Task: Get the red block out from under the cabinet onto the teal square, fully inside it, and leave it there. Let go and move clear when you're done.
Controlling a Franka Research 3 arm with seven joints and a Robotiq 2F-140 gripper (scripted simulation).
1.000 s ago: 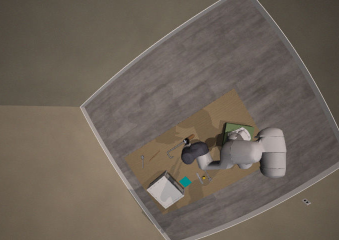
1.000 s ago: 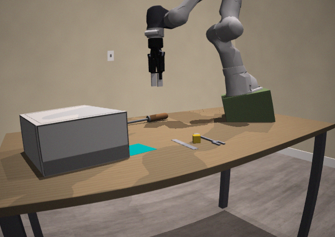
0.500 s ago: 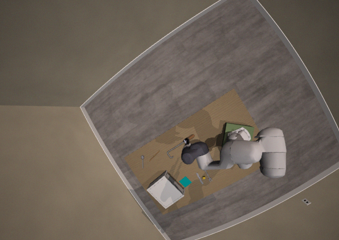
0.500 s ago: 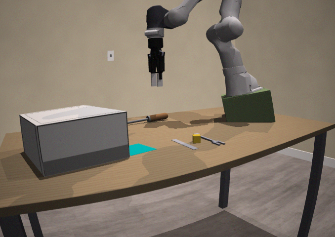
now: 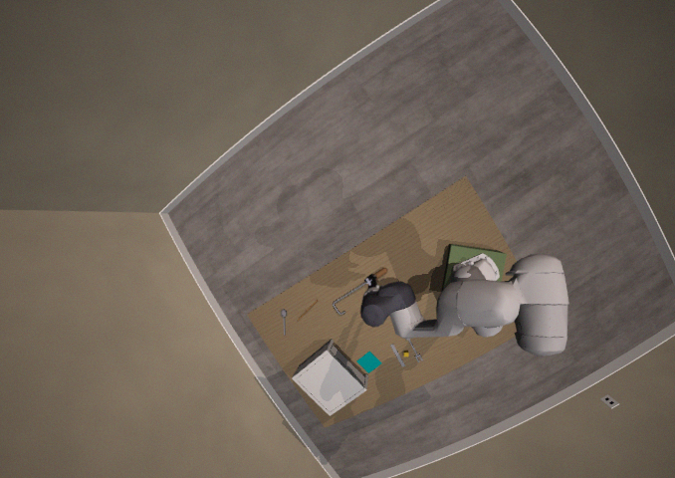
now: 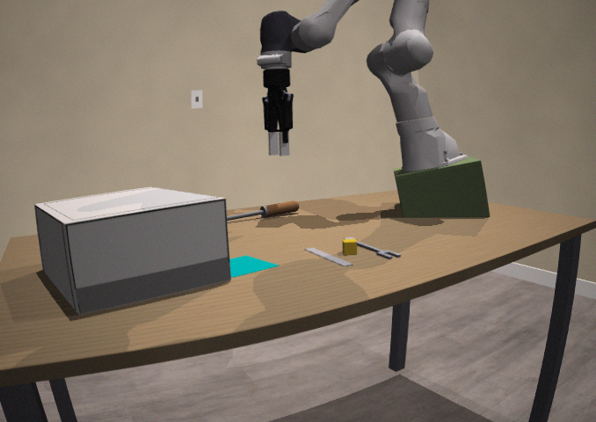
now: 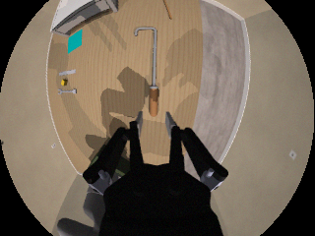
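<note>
The hooked tool is 190 mm below my hand, 130 mm ahead of it and 30 mm to the left of it. Also, from my hand: thin wooden stick: 440 mm ahead, 190 mm below, 60 mm to the right; yellow cube: 450 mm to the left, 190 mm below, 130 mm ahead; forked tool: 450 mm to the left, 190 mm below, 80 mm ahead.
</note>
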